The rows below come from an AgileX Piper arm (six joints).
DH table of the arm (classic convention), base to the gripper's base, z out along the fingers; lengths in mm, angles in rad. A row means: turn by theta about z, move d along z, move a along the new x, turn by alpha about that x. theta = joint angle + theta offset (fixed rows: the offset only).
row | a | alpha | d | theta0
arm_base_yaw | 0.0 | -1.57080 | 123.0 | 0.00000
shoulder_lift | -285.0 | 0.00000 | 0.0 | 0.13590
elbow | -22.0 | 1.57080 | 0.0 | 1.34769
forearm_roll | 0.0 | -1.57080 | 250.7 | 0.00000
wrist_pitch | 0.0 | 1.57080 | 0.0 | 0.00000
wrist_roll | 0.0 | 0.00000 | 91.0 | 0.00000
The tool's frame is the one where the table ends.
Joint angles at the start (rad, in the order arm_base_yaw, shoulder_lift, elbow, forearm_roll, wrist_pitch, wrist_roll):
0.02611 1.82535 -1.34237 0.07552 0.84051 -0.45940
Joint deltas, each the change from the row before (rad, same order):
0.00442 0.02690 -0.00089 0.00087 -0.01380 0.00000
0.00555 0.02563 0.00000 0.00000 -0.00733 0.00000
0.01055 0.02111 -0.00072 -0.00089 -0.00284 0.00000
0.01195 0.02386 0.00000 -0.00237 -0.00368 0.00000
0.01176 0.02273 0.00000 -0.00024 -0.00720 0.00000
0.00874 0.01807 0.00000 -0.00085 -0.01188 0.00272
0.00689 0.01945 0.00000 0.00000 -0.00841 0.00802
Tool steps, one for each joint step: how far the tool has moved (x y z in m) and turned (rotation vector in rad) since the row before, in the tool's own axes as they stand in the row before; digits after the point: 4 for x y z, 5 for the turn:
-0.0009 0.0008 0.0104 -0.00618 0.01083 -0.00213
-0.0003 0.0016 0.0101 -0.00858 0.01652 -0.00384
-0.0009 0.0035 0.0083 -0.00928 0.01573 -0.00955
-0.0008 0.0039 0.0096 -0.00954 0.01860 -0.01181
-0.0012 0.0039 0.0091 -0.00869 0.01380 -0.01032
-0.0013 0.0026 0.0073 -0.00350 0.00573 -0.00539
-0.0007 0.0022 0.0078 -0.00556 0.00999 0.00233

